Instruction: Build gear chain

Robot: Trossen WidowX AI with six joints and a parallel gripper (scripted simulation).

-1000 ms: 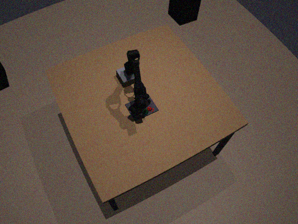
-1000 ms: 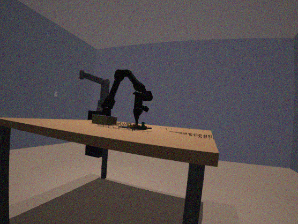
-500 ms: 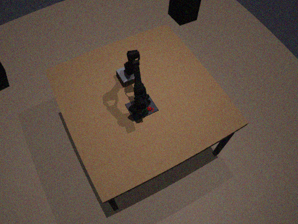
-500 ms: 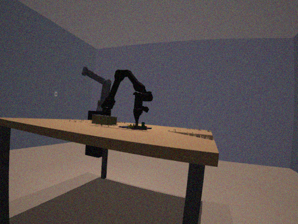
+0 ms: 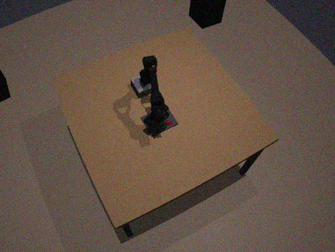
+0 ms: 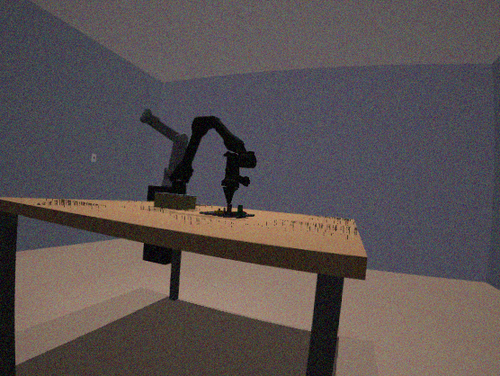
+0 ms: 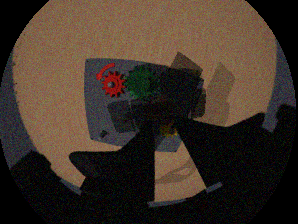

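My gripper tip is 30 mm above the brown gear. Also, from my gripper tip: green gear: 40 mm ahead, 30 mm to the left, 30 mm below; then yellow gear: 30 mm behind, 30 mm to the right, 30 mm below.
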